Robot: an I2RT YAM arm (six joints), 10 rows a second.
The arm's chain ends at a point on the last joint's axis. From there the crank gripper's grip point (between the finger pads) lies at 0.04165 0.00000 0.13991 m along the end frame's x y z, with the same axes.
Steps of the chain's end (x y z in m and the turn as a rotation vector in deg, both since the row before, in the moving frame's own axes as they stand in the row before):
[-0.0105 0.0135 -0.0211 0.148 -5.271 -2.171]
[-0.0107 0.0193 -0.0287 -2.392 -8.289 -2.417]
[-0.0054 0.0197 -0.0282 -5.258 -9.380 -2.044]
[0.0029 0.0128 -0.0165 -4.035 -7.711 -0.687]
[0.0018 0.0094 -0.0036 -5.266 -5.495 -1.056]
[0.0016 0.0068 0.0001 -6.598 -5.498 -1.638]
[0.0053 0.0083 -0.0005 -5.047 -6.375 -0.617]
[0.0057 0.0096 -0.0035 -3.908 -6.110 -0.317]
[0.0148 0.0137 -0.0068 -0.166 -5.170 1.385]
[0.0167 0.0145 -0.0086 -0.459 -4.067 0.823]
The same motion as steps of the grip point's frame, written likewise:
[-0.0236 0.0118 -0.0179 0.148 -5.271 -2.171]
[-0.0312 0.0239 -0.0242 -2.392 -8.289 -2.417]
[-0.0285 0.0317 -0.0238 -5.258 -9.380 -2.044]
[-0.0162 0.0224 -0.0125 -4.035 -7.711 -0.687]
[-0.0117 0.0218 -0.0008 -5.266 -5.495 -1.056]
[-0.0118 0.0221 0.0026 -6.598 -5.498 -1.638]
[-0.0104 0.0204 0.0027 -5.047 -6.375 -0.617]
[-0.0094 0.0191 -0.0002 -3.908 -6.110 -0.317]
[0.0020 0.0150 -0.0036 -0.166 -5.170 1.385]
[0.0067 0.0162 -0.0060 -0.459 -4.067 0.823]

